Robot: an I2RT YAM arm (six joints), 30 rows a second.
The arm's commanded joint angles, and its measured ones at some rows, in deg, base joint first. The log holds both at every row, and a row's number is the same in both.
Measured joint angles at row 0:
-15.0, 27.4, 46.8, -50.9, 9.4, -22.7
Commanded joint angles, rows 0 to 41:
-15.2, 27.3, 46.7, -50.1, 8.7, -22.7
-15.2, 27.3, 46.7, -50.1, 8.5, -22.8
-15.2, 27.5, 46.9, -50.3, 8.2, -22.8
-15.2, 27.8, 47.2, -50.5, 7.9, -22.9
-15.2, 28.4, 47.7, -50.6, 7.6, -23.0
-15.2, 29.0, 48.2, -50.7, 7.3, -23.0
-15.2, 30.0, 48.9, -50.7, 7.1, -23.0
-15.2, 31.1, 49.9, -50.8, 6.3, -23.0
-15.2, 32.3, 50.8, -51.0, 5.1, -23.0
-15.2, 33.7, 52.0, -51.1, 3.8, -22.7
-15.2, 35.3, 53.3, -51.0, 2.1, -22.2
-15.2, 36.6, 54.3, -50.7, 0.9, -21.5
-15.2, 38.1, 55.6, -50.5, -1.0, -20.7
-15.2, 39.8, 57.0, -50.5, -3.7, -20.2
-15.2, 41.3, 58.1, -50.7, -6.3, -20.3
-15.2, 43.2, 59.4, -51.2, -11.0, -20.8
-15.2, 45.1, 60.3, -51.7, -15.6, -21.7
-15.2, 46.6, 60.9, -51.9, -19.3, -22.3
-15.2, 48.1, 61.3, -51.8, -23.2, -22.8
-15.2, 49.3, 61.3, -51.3, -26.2, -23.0
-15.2, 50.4, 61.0, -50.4, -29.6, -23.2
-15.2, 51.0, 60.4, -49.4, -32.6, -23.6
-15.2, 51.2, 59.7, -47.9, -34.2, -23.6
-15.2, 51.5, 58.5, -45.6, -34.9, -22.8
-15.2, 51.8, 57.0, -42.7, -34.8, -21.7
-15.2, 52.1, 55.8, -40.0, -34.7, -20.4
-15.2, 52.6, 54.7, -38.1, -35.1, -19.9
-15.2, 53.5, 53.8, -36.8, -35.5, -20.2
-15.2, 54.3, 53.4, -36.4, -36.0, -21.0
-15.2, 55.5, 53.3, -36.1, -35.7, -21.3
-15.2, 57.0, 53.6, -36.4, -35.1, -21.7
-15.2, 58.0, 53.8, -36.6, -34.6, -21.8
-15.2, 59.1, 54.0, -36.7, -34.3, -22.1
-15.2, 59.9, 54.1, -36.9, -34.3, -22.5
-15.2, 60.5, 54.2, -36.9, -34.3, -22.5
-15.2, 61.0, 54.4, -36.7, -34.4, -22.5
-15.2, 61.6, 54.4, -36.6, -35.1, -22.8
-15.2, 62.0, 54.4, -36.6, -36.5, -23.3
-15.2, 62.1, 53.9, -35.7, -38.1, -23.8
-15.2, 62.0, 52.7, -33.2, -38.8, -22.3
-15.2, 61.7, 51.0, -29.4, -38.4, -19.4
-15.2, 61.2, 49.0, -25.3, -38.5, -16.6
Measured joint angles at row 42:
-15.0, 62.4, 52.2, -33.3, -35.8, -20.6
